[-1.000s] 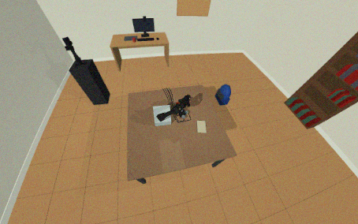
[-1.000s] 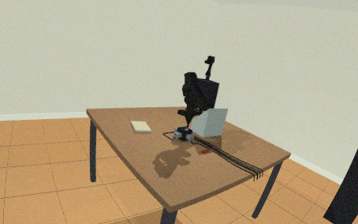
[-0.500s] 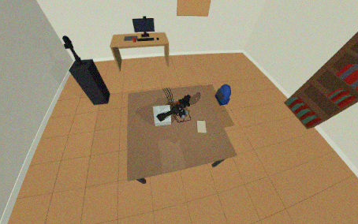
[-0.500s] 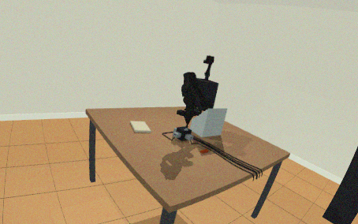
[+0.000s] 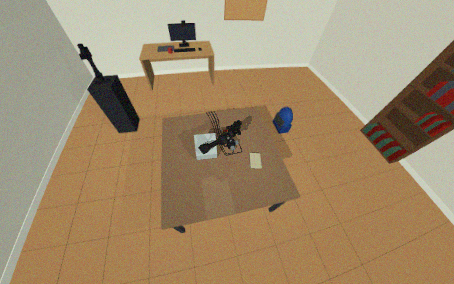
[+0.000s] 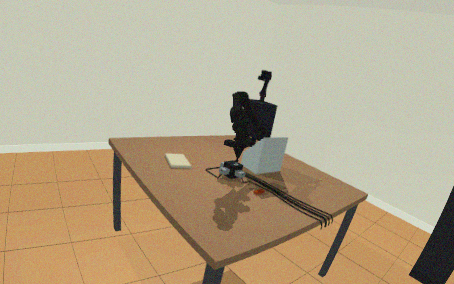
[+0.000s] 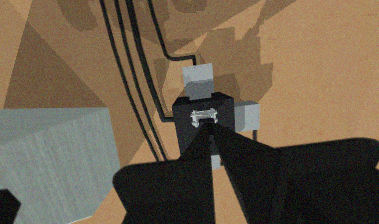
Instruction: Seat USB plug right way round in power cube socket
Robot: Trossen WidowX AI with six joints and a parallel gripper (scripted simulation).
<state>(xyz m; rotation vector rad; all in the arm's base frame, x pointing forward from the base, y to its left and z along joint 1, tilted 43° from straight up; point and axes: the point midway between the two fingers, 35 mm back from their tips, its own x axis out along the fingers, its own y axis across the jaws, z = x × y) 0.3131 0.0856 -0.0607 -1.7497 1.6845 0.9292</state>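
The socket is 5 cm below my gripper tip. The rest, counted from my gripper tip: small piece (2 cm behind, 21 cm to the left, 11 cm below); then pad (23 cm ahead, 26 cm to the right, 11 cm below).
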